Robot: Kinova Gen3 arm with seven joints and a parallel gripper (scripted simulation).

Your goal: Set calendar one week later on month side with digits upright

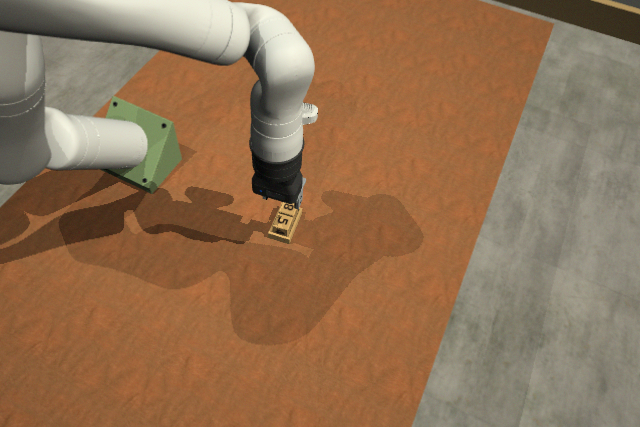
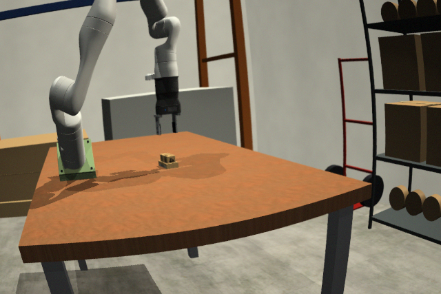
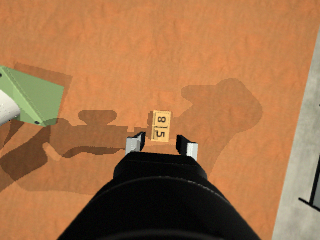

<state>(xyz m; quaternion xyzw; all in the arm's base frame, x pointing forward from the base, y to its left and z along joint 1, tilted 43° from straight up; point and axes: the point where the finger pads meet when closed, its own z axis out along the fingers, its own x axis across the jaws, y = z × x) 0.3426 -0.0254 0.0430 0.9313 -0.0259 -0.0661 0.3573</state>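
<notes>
My hand is 12 cm above the wooden calendar tray and 2 cm to the right of it.
</notes>
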